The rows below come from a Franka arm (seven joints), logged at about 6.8 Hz.
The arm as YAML. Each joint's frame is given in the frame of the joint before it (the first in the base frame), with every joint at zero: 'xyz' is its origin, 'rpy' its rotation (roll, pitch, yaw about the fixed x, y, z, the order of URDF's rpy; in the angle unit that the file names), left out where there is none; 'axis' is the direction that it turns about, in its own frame. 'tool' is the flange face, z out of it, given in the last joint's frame.
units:
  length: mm
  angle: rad
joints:
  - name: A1
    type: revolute
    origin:
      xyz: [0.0, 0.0, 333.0]
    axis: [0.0, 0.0, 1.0]
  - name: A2
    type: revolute
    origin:
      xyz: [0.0, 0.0, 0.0]
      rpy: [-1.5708, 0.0, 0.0]
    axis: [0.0, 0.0, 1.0]
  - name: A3
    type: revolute
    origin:
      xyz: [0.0, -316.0, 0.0]
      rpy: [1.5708, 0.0, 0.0]
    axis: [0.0, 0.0, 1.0]
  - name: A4
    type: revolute
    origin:
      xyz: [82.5, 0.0, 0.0]
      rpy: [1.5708, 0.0, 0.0]
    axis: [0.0, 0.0, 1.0]
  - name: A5
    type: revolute
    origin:
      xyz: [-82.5, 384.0, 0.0]
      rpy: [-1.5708, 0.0, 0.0]
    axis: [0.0, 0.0, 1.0]
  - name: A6
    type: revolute
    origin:
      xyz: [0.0, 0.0, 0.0]
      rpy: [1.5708, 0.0, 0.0]
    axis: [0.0, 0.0, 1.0]
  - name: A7
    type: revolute
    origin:
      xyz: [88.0, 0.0, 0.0]
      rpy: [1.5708, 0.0, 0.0]
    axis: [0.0, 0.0, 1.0]
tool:
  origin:
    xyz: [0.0, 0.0, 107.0]
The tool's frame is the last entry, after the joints.
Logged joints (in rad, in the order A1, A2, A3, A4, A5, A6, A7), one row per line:
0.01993, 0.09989, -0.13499, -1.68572, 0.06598, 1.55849, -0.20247
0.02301, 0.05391, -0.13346, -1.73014, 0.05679, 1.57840, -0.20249
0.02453, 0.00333, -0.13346, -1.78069, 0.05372, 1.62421, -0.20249
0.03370, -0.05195, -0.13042, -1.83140, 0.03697, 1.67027, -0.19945
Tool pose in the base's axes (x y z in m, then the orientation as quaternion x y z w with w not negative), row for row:
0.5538, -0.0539, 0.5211, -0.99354, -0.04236, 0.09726, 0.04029
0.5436, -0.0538, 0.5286, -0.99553, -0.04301, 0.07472, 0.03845
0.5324, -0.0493, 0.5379, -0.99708, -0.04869, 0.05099, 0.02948
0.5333, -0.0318, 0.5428, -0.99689, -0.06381, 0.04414, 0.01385
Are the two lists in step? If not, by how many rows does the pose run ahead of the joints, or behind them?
The pose runs 1 row ahead of the joints: the pose in row i belongs to the joints in row i + 1.
